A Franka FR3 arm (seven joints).
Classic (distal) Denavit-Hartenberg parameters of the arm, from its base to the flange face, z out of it. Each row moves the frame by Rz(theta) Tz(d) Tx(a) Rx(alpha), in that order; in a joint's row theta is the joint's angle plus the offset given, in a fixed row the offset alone. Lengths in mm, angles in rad.
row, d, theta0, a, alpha
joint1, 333, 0, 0, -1.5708
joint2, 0, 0, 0, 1.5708
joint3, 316, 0, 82.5, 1.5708
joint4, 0, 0, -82.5, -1.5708
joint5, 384, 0, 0, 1.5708
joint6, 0, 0, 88, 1.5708
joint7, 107, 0, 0, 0
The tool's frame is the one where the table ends.
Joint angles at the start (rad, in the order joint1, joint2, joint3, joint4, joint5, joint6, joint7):
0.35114, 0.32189, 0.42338, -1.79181, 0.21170, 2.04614, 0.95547
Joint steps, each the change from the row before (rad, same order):
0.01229, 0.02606, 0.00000, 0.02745, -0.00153, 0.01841, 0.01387
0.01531, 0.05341, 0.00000, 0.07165, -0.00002, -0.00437, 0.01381
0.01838, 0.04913, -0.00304, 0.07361, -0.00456, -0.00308, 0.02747
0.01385, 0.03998, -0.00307, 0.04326, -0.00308, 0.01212, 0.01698
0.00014, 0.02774, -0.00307, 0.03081, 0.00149, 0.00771, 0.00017
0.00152, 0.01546, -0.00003, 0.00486, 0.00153, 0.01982, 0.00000
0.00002, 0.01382, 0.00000, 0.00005, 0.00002, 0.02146, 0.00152
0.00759, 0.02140, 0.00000, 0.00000, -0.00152, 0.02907, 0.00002
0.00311, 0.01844, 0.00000, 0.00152, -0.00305, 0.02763, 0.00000
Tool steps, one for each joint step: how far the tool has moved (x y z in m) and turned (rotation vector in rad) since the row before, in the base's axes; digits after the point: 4 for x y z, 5 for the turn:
0.0035, 0.0099, -0.0012, 0.01609, -0.00722, -0.00958
0.0099, 0.0152, 0.0007, 0.02413, 0.00533, -0.00706
0.0099, 0.0147, 0.0031, 0.02033, -0.00047, -0.01948
0.0067, 0.0101, -0.0046, 0.01454, -0.00008, -0.01571
0.0095, 0.0020, -0.0032, 0.01415, -0.00112, -0.01221
0.0029, 0.0022, -0.0061, 0.00952, -0.00249, -0.00761
0.0027, 0.0010, -0.0072, 0.00655, -0.00240, -0.00957
-0.0002, 0.0050, -0.0116, 0.00715, -0.00251, -0.00290
0.0020, 0.0027, -0.0092, 0.00760, -0.00633, -0.00647

